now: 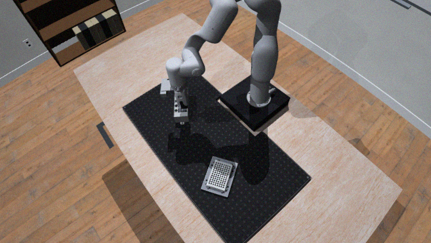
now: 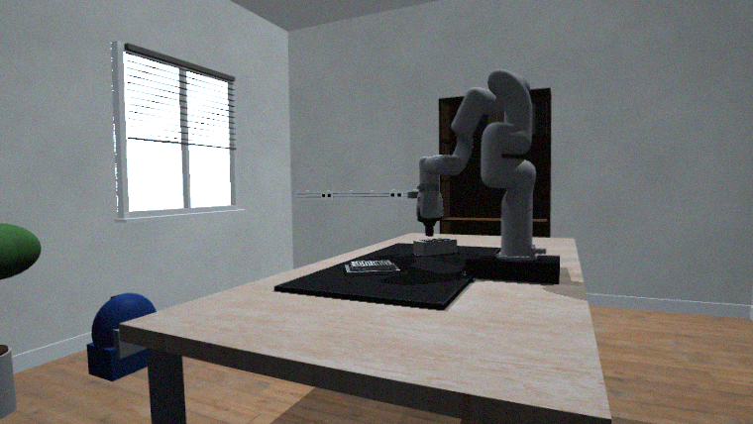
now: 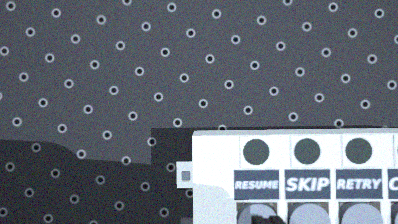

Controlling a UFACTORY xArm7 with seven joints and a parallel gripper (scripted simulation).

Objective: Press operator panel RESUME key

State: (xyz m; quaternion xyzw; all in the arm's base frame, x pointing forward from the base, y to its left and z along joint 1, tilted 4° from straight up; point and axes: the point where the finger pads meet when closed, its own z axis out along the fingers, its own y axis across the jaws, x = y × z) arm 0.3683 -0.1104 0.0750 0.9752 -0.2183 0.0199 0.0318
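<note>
My hand is 5 cm above the operator panel, 4 cm to the left of it and 2 cm past it.
</note>
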